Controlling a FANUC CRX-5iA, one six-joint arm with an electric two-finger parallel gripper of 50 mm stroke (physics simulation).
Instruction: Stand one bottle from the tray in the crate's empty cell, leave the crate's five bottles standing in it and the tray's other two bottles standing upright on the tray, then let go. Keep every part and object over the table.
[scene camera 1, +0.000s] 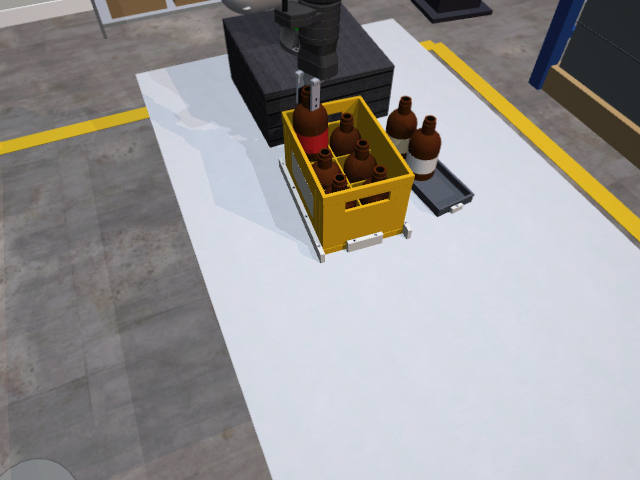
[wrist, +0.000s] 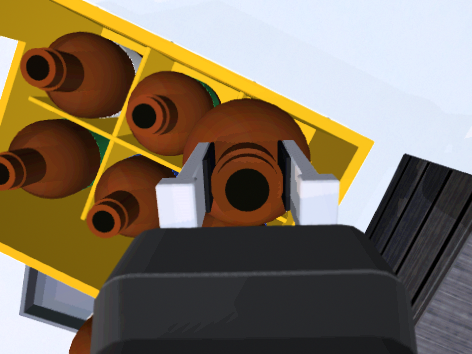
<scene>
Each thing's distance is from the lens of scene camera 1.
cream-labelled bottle (scene camera 1: 402, 122): 116 cm
white-labelled bottle (scene camera 1: 424, 146): 112 cm
red-labelled bottle (scene camera 1: 311, 127): 99 cm
The marked spots on the white-labelled bottle and the red-labelled bottle are 27 cm apart.
</scene>
